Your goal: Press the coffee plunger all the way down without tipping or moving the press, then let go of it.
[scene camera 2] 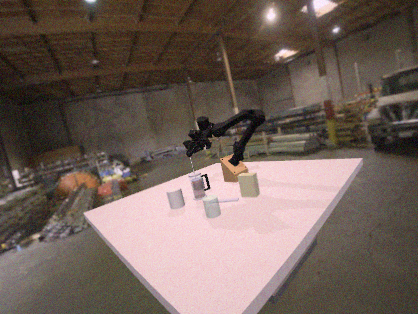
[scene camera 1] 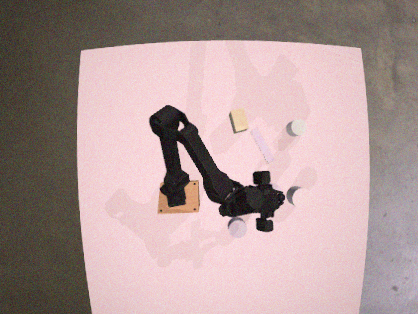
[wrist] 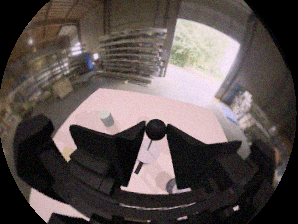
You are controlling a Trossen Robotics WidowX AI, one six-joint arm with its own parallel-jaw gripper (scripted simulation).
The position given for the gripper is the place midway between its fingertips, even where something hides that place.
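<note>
Gripper (scene camera 1: 282,197), also (wrist: 156,125). Coffee press (wrist: 150,150).
</note>
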